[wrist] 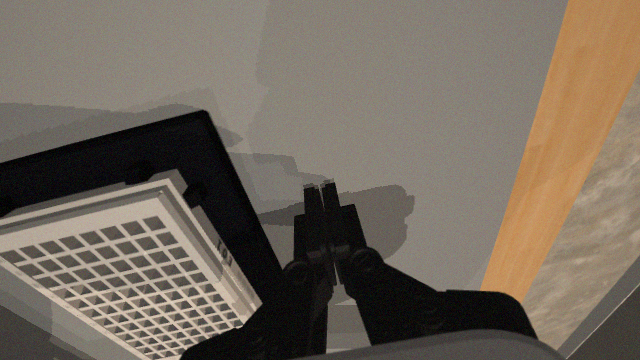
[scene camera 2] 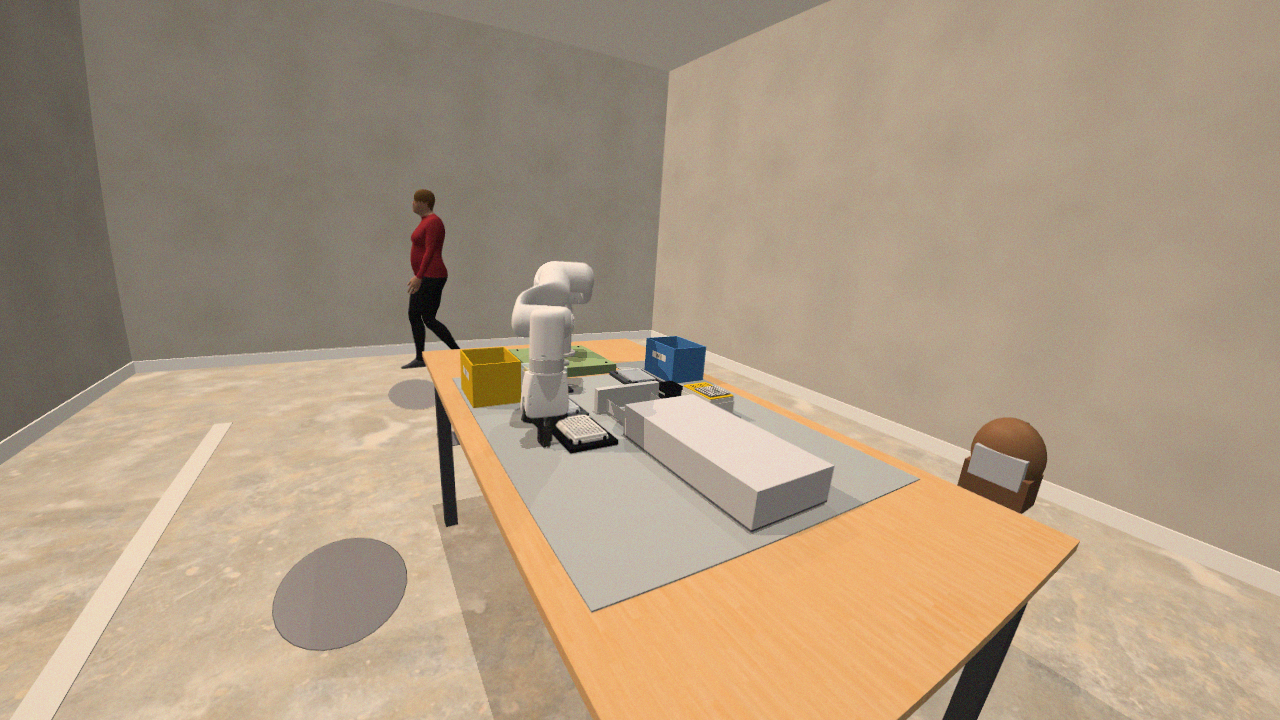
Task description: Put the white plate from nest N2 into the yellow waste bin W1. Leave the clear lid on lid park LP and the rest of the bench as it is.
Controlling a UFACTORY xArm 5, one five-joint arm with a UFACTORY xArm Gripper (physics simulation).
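Frame: origin at the arm's base, x ahead, y left, z up, level; centimetres.
Seen in the pictures: gripper, fingertip midpoint: (wrist: 324,205) (scene camera 2: 544,445).
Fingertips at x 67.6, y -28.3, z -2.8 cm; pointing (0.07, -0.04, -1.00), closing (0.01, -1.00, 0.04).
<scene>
A point is followed by its place in that frame.
A white gridded plate (scene camera 2: 583,428) {z -0.4, x 67.3, y -18.7 cm} (wrist: 125,270) {z -0.4, x 68.3, y -19.0 cm} sits in a black nest (scene camera 2: 597,444) {z -1.9, x 73.5, y -17.9 cm} (wrist: 195,145) {z -1.7, x 72.7, y -24.0 cm}; its nest number is not readable. My gripper (scene camera 2: 544,442) {z -2.8, x 67.6, y -28.3 cm} (wrist: 324,205) {z -2.8, x 67.6, y -28.3 cm} is shut and empty, pointing down low over the grey mat, right beside the nest on the side of the near table edge. In the wrist view the fingertips are to the right of the nest; whether they touch the mat is unclear. The yellow waste bin (scene camera 2: 490,380) {z 4.4, x 38.8, y -33.9 cm} stands behind the arm, at the left table edge. I cannot make out the clear lid or the lid park.
A long white box (scene camera 2: 725,447) {z 5.4, x 98.3, y -2.2 cm} lies right of the nest, with an upright grey panel (scene camera 2: 626,394) {z 1.8, x 54.8, y -0.5 cm} behind it. A blue bin (scene camera 2: 684,362) {z 4.1, x 38.4, y 30.5 cm}, a yellow-edged rack (scene camera 2: 711,390) {z 4.6, x 66.8, y 19.4 cm} and a green board (scene camera 2: 592,362) {z 0.0, x 15.6, y 7.1 cm} stand farther back. A person (scene camera 2: 427,246) walks beyond the table.
</scene>
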